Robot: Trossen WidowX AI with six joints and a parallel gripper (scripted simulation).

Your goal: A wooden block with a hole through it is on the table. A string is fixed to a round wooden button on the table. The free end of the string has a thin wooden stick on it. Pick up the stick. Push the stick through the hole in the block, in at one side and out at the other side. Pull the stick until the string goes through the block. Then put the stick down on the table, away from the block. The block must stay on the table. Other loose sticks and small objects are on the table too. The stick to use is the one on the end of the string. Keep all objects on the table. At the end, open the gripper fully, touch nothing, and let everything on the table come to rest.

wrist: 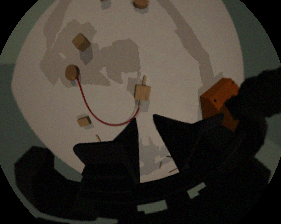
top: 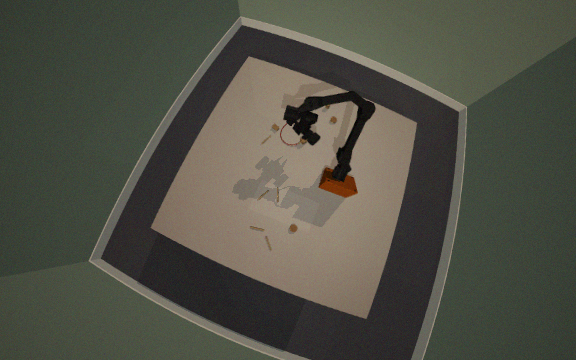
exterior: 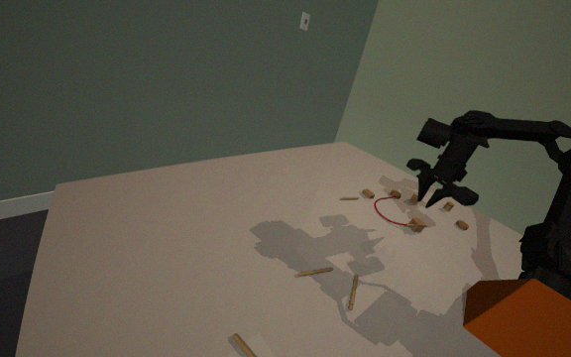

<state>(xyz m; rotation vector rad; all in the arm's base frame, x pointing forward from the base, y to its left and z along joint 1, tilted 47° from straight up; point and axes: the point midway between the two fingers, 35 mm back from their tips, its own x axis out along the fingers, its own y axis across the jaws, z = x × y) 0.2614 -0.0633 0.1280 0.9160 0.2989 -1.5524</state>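
Now: the small wooden block 20 mm behind my gripper tip, 20 mm to the right of it and 80 mm below it. Round my gripper tip: thin wooden stick (10 mm behind, 10 mm to the right, 80 mm below); then round button (100 mm ahead, 160 mm to the right, 80 mm below).
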